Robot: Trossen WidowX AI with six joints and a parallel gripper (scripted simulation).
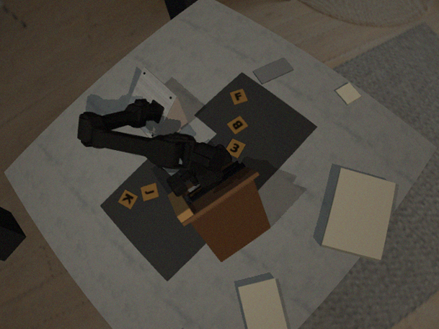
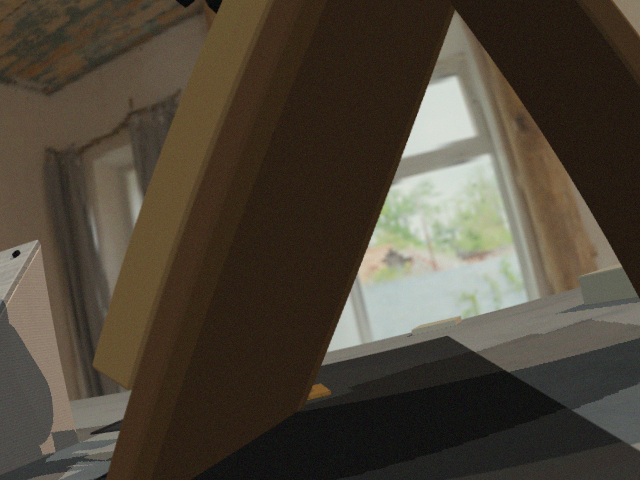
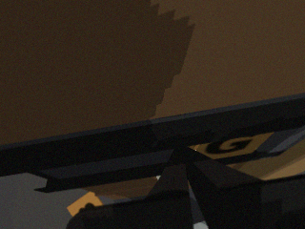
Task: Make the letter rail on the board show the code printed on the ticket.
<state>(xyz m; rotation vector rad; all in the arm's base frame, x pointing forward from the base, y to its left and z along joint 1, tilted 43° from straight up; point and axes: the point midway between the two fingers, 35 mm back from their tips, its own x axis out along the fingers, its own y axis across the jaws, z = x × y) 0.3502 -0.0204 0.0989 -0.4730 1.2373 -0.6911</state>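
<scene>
Right now the white ticket is 8 cm below my gripper tip and 5 cm behind it. Round my gripper tip: cream block 41 cm ahead, 28 cm to the left, 16 cm below; dark mat 18 cm below, 15 cm behind, 8 cm to the left; cream pad 66 cm to the left, 17 cm below, 9 cm ahead.
</scene>
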